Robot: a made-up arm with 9 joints. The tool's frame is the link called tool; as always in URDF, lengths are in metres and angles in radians. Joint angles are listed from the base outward. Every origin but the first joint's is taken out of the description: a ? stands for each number. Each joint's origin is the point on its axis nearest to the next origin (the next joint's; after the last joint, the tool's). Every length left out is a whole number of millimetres.
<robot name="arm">
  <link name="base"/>
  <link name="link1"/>
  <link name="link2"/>
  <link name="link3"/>
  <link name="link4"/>
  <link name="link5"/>
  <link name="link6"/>
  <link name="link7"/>
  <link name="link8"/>
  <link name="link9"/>
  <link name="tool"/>
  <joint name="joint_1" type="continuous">
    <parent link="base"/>
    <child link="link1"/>
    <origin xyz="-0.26 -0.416 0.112" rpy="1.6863 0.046 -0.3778"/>
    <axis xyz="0 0 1"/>
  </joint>
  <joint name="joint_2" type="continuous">
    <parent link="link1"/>
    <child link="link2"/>
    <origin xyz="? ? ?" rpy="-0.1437 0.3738 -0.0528"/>
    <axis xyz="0 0 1"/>
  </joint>
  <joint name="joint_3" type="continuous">
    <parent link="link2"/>
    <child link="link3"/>
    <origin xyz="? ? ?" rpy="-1.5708 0 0.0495"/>
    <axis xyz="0 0 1"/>
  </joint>
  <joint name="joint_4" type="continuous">
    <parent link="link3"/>
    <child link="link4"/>
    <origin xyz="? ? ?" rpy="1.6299 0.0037 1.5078"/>
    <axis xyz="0 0 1"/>
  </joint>
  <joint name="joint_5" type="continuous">
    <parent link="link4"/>
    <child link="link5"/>
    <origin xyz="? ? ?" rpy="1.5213 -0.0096 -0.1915"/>
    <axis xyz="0 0 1"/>
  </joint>
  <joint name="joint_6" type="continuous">
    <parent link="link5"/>
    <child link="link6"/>
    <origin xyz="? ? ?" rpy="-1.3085 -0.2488 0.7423"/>
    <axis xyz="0 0 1"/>
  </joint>
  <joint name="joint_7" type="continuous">
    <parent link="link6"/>
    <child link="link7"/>
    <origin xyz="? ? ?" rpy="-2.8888 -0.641 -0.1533"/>
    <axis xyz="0 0 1"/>
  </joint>
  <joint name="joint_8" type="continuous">
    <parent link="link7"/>
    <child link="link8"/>
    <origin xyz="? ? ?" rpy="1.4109 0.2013 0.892"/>
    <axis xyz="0 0 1"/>
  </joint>
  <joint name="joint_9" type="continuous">
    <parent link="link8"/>
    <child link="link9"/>
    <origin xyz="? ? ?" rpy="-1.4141 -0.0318 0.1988"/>
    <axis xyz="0 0 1"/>
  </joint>
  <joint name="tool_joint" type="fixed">
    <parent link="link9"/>
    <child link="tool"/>
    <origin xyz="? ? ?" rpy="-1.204 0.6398 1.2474"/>
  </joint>
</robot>
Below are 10 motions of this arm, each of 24 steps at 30 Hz.
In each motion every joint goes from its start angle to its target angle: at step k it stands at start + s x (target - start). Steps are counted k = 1, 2, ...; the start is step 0. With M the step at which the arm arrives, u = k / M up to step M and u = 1 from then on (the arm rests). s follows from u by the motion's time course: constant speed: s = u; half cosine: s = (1 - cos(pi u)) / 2; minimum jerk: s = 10 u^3 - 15 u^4 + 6 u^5.
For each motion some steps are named. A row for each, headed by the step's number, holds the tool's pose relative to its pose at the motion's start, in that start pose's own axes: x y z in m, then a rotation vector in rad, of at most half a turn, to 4 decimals.
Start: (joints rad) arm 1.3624 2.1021 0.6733 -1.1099 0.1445 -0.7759 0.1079 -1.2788 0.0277
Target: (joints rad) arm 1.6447 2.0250 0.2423 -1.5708 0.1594 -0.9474 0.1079 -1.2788 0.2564
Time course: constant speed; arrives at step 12
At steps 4, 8, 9, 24:
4: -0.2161 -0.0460 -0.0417 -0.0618 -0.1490 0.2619
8: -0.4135 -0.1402 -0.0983 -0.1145 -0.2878 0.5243
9: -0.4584 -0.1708 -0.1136 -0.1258 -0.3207 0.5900
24: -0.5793 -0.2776 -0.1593 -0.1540 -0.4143 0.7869

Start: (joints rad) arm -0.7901 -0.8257 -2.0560 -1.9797 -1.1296 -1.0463 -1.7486 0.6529 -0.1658
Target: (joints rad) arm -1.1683 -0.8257 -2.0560 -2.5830 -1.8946 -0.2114 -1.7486 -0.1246 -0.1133
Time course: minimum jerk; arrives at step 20
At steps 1, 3, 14, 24:
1: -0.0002 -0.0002 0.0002 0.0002 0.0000 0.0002
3: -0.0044 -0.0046 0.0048 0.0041 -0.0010 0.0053
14: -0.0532 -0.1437 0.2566 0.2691 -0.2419 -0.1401
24: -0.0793 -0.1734 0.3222 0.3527 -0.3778 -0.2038

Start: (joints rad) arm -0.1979 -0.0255 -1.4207 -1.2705 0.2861 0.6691 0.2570 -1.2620 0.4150
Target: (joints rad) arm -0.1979 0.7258 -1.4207 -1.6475 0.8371 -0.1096 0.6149 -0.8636 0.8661
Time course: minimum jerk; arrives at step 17
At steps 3, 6, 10, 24:
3: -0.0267 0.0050 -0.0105 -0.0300 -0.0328 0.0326
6: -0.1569 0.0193 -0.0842 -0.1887 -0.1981 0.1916
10: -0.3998 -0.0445 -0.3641 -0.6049 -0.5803 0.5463
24: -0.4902 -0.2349 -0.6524 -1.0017 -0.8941 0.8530

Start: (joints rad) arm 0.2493 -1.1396 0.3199 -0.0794 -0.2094 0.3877 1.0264 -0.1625 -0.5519
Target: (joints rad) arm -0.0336 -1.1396 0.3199 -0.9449 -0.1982 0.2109 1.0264 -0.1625 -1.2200
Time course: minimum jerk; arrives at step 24
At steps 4, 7, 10, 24:
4: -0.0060 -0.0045 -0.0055 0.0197 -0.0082 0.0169
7: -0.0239 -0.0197 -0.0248 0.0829 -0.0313 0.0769
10: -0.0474 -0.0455 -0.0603 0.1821 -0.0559 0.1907
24: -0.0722 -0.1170 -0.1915 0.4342 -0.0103 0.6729

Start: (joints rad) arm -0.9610 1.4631 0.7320 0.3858 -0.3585 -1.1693 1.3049 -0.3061 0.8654
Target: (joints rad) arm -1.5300 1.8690 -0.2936 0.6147 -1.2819 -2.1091 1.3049 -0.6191 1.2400
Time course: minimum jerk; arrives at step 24
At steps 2, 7, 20, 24:
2: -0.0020 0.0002 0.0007 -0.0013 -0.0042 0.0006
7: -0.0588 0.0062 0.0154 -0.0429 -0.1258 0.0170
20: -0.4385 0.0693 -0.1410 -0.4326 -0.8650 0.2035
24: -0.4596 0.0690 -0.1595 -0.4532 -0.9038 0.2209

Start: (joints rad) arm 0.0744 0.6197 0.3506 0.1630 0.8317 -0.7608 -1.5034 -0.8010 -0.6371
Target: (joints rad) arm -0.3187 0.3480 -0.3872 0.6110 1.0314 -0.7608 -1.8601 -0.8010 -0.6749
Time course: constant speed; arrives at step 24
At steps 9, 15, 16, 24:
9: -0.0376 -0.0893 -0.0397 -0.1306 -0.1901 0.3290
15: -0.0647 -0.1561 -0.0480 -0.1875 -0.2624 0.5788
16: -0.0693 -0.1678 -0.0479 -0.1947 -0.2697 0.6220
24: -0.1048 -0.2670 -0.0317 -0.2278 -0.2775 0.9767

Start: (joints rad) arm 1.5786 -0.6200 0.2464 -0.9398 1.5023 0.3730 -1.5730 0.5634 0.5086
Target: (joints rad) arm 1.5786 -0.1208 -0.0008 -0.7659 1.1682 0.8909 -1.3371 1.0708 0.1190
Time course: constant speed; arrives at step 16
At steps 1, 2, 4, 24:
1: 0.0135 0.0021 0.0000 0.0110 0.0337 -0.0170
2: 0.0269 0.0038 -0.0001 0.0224 0.0676 -0.0342
4: 0.0533 0.0061 -0.0005 0.0463 0.1356 -0.0696
24: 0.1932 -0.0116 -0.0089 0.2257 0.5701 -0.2916

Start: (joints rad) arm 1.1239 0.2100 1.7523 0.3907 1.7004 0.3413 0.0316 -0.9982 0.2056
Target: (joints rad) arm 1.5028 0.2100 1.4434 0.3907 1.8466 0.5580 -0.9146 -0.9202 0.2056
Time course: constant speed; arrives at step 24
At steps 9, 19, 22, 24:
9: 0.2946 -0.1097 0.1659 0.2736 -0.0841 -0.5482
19: 0.4604 -0.4190 0.3062 0.6176 -0.1556 -1.1471
22: 0.4649 -0.5283 0.3264 0.7289 -0.1748 -1.3233
24: 0.4559 -0.6005 0.3330 0.8053 -0.1876 -1.4396

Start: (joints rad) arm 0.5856 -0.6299 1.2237 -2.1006 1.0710 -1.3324 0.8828 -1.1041 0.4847
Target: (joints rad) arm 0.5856 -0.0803 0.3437 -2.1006 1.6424 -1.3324 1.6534 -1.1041 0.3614
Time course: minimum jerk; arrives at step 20
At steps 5, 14, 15, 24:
5: -0.0942 0.0230 -0.0602 -0.0792 -0.0559 0.1104
14: -0.5083 -0.2233 -0.7128 -0.8958 -0.2614 0.7758
15: -0.5159 -0.2741 -0.7619 -0.9781 -0.2614 0.8164
24: -0.5202 -0.3704 -0.8384 -1.1254 -0.2548 0.8806

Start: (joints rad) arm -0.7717 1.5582 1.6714 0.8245 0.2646 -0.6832 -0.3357 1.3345 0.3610
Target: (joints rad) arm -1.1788 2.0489 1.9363 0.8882 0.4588 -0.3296 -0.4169 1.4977 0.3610
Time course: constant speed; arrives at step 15
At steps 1, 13, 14, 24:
1: 0.0025 0.0049 -0.0103 -0.0050 0.0289 0.0084
13: 0.0162 0.0565 -0.1260 -0.0445 0.3644 0.1004
14: 0.0162 0.0601 -0.1346 -0.0457 0.3913 0.1075
24: 0.0161 0.0635 -0.1430 -0.0465 0.4180 0.1145

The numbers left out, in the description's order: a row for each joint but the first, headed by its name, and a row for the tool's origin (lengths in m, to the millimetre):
joint_2: 0.269 0.122 0
joint_3: -0.154 0.081 0
joint_4: -0.003 -0.032 0
joint_5: 0.038 0.015 0
joint_6: 0.073 0.087 0
joint_7: 0.105 0.068 0
joint_8: 0.208 -0.179 0
joint_9: -0.158 -0.464 0
tool: -0.159 0.155 0

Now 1 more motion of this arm.
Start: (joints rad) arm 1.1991 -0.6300 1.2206 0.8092 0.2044 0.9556 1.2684 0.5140 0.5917
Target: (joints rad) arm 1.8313 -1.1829 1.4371 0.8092 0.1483 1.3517 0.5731 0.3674 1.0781
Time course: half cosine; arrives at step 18
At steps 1, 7, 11, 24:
1: -0.0005 -0.0014 0.0012 0.0026 0.0021 0.0033
7: -0.0029 -0.0658 0.0440 0.1226 0.0926 0.1380
11: 0.0397 -0.1412 0.0633 0.2642 0.1933 0.2648
24: 0.1205 -0.2048 0.0430 0.4057 0.2984 0.3688

